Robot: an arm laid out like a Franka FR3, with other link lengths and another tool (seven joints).
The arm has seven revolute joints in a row. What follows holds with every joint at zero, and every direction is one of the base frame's.
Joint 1 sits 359.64 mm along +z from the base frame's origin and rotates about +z.
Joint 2 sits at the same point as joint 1 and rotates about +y.
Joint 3 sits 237.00 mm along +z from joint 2 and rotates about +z.
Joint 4 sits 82.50 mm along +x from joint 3 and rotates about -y.
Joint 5 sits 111.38 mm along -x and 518.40 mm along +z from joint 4 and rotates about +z.
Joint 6 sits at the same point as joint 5 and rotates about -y.
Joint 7 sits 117.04 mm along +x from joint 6 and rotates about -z.
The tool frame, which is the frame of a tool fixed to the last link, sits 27.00 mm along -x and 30.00 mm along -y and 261.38 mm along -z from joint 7; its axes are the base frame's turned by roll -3.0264, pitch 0.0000 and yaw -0.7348 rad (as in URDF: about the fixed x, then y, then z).
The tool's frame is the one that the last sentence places.
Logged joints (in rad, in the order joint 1, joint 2, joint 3, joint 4, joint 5, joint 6, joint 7), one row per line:
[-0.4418 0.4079 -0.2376 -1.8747 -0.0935 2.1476 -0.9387]
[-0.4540 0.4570 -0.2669 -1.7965 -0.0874 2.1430 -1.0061]
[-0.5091 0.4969 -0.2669 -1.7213 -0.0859 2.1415 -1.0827]
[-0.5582 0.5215 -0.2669 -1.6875 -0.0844 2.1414 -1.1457]
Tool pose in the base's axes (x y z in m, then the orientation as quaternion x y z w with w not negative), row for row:
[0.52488 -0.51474 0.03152 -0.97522 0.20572 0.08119 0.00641]
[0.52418 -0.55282 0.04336 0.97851 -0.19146 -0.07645 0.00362]
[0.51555 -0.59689 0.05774 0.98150 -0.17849 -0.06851 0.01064]
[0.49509 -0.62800 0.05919 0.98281 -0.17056 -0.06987 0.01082]
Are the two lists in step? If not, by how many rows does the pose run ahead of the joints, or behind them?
They are in step.
